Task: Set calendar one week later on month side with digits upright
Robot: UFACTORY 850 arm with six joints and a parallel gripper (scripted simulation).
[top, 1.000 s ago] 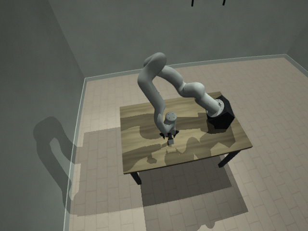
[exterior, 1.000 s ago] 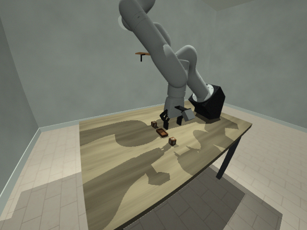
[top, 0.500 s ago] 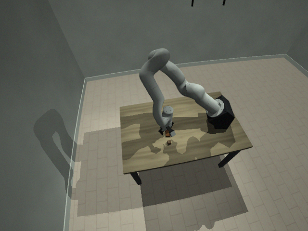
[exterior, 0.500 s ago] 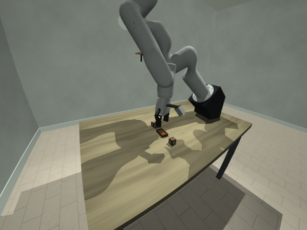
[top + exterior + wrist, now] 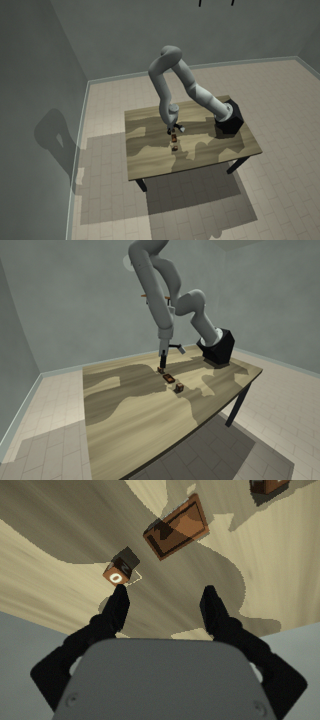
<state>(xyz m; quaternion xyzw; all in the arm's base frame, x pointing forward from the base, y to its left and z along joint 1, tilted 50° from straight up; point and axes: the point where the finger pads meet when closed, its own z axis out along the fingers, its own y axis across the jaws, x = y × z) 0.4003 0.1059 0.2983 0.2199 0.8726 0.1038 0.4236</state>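
Now: the brown digit cube 2 cm behind my hand, 8 cm to the right of it and 9 cm below it. Also, from my hand: brown tray 3 cm behind, 3 cm to the left, 9 cm below.
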